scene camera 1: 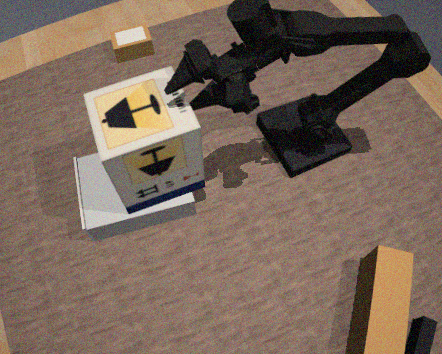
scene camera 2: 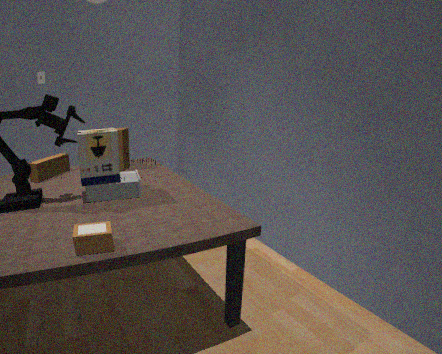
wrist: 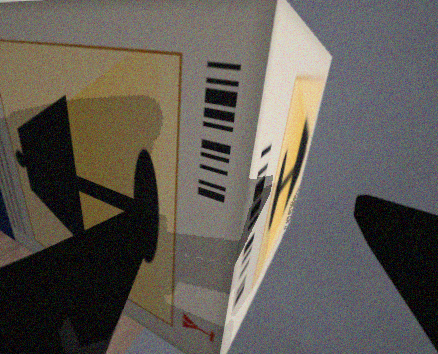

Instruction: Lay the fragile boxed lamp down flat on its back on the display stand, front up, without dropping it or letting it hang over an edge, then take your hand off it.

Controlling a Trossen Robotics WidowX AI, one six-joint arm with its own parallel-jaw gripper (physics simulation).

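Frame: origin at the arm's base, x ahead, y left, z up, level; centimetres.
Where they show: gripper, fingertip midpoint: (scene camera 1: pixel 176 101) (scene camera 2: pixel 81 132) (wrist: pixel 251 209); arm's base, link origin: (scene camera 1: pixel 309 140) (scene camera 2: pixel 23 193).
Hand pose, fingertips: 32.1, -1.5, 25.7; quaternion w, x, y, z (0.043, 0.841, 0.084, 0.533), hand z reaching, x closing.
Things, the pixels of their centre, and the offset from my fingertips, as dx, dy, dz.
- small orange box with a white top, body centre: (scene camera 2: pixel 93 237) (scene camera 1: pixel 132 43) +3.6, -51.1, -26.4
- long orange block, body centre: (scene camera 1: pixel 377 324) (scene camera 2: pixel 50 166) -26.1, +48.2, -23.9
- black block, body centre: (scene camera 1: pixel 419 344) -34.3, +56.0, -26.9
The boxed lamp (scene camera 1: pixel 115 175) (scene camera 2: pixel 100 162) (wrist: pixel 215 35) stands upright on the display stand (scene camera 1: pixel 95 192) (scene camera 2: pixel 112 192). It is white with a dark blue band at the bottom and lamp pictures on its sides and top. Bare stand top shows beside it, toward the raised lip at the left in scene view 1. My gripper (scene camera 1: pixel 179 100) (scene camera 2: pixel 80 132) (wrist: pixel 251 209) is open and empty at the box's upper edge on the arm's side. In the wrist view one finger is in front of the near side face, the other out beyond the top face. Whether a finger touches the box is unclear.
A small orange box with a white top (scene camera 1: pixel 134 50) (scene camera 2: pixel 94 241) lies near a table edge. A long orange block (scene camera 1: pixel 387 300) (scene camera 2: pixel 50 168) lies on the other side of the table, beside a black block (scene camera 1: pixel 422 337). The arm's base (scene camera 1: pixel 300 145) stands near the display stand.
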